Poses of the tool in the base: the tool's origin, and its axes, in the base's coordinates. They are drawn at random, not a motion.
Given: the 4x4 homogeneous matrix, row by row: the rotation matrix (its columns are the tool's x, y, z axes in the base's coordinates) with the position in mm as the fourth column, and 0 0 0 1 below. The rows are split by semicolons.
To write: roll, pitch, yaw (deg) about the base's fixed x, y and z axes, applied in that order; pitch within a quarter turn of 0, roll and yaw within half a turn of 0; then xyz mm. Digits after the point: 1 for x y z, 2 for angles.
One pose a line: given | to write
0.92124, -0.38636, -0.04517, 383.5; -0.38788, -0.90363, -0.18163, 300.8; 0.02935, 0.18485, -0.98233, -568.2; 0, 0, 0, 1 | 169.34, -1.68, -22.83, 383.5, 300.8, -568.2
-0.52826, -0.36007, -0.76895, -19.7; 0.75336, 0.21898, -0.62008, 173.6; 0.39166, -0.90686, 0.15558, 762.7; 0, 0, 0, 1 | -80.27, -23.06, 125.04, -19.7, 173.6, 762.7
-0.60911, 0.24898, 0.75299, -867.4; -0.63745, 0.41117, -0.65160, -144.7; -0.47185, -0.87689, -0.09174, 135.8; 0, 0, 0, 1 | -95.97, 28.15, -133.70, -867.4, -144.7, 135.8
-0.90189, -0.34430, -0.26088, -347.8; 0.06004, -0.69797, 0.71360, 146.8; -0.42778, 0.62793, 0.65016, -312.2; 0, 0, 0, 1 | 44.00, 25.33, 176.19, -347.8, 146.8, -312.2
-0.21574, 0.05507, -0.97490, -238.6; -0.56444, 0.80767, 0.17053, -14.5; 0.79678, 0.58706, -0.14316, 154.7; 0, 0, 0, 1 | 103.70, -52.82, -110.92, -238.6, -14.5, 154.7
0.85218, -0.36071, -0.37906, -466.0; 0.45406, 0.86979, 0.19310, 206.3; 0.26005, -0.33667, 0.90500, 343.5; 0, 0, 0, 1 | -20.41, -15.07, 28.05, -466.0, 206.3, 343.5
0.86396, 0.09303, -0.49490, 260.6; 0.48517, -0.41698, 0.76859, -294.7; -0.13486, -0.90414, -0.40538, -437.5; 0, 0, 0, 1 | -114.15, 7.75, 29.32, 260.6, -294.7, -437.5
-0.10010, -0.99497, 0.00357, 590.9; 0.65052, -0.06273, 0.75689, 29.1; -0.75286, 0.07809, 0.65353, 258.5; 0, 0, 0, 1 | 6.81, 48.84, 98.75, 590.9, 29.1, 258.5
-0.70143, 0.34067, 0.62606, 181.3; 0.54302, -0.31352, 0.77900, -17.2; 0.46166, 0.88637, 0.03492, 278.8; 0, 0, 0, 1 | 87.74, -27.49, 142.25, 181.3, -17.2, 278.8
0.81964, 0.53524, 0.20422, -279.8; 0.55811, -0.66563, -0.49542, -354.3; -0.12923, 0.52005, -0.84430, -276.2; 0, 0, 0, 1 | 148.37, 7.43, 34.25, -279.8, -354.3, -276.2
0.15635, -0.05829, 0.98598, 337.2; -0.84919, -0.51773, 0.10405, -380.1; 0.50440, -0.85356, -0.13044, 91.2; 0, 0, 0, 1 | -98.69, -30.29, -79.57, 337.2, -380.1, 91.2
